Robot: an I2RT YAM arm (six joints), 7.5 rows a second.
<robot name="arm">
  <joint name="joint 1" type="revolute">
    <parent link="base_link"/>
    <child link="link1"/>
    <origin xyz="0 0 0.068"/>
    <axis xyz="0 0 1"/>
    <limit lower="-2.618" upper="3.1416"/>
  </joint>
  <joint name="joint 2" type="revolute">
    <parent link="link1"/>
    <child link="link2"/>
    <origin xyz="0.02 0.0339 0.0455"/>
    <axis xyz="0 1 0"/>
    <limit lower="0" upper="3.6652"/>
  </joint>
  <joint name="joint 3" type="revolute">
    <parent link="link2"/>
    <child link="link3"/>
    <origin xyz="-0.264 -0.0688 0"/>
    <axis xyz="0 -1 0"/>
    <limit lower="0" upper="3.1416"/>
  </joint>
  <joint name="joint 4" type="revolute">
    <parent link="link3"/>
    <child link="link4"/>
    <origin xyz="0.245 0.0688 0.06"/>
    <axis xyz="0 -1 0"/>
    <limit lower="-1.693" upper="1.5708"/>
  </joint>
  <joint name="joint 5" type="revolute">
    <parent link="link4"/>
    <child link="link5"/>
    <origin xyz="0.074 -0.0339 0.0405"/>
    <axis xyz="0 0 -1"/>
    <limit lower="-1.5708" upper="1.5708"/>
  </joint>
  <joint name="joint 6" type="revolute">
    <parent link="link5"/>
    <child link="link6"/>
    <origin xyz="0.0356 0 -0.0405"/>
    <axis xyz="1 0 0"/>
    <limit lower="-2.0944" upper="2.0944"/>
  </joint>
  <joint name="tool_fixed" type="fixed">
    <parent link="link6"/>
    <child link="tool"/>
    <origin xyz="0 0 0" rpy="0 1.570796 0"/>
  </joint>
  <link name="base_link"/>
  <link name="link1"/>
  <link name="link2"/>
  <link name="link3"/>
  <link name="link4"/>
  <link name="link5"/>
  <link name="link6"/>
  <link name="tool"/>
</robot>
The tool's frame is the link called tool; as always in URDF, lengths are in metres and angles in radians.
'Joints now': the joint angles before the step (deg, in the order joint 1, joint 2, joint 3, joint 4, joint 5, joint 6). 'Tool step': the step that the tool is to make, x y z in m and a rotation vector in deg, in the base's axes. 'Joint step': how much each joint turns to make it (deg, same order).
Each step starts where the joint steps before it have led.
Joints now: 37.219, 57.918, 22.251, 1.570, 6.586, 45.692
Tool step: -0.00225, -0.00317, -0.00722, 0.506, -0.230, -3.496
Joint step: 0.177, -0.172, -1.947, 1.945, 2.898, 2.295
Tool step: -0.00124, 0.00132, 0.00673, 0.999, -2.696, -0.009
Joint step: 0.701, -1.406, -0.001, 1.400, 1.061, -0.349
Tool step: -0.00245, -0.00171, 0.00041, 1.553, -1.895, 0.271
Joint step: 0.002, -1.408, -1.403, 2.461, -0.259, -0.090
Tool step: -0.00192, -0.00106, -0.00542, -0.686, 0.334, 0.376
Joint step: 0.086, 0.087, -1.055, 0.533, -0.092, -0.439
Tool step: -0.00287, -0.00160, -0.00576, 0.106, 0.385, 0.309
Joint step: 0.091, -0.263, -1.407, 0.877, -0.348, 0.176
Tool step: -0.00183, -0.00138, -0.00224, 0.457, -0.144, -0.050
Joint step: -0.001, -0.528, -0.879, 0.703, -0.090, 0.263
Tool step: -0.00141, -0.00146, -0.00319, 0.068, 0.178, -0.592
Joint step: -0.002, -0.175, -0.791, 0.442, 0.435, 0.438
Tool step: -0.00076, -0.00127, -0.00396, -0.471, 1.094, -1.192
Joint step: 0.004, 0.349, -0.355, -0.609, 0.881, 0.880
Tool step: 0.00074, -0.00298, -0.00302, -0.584, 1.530, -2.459
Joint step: -0.618, 0.357, 0.087, -1.581, 1.316, 1.403
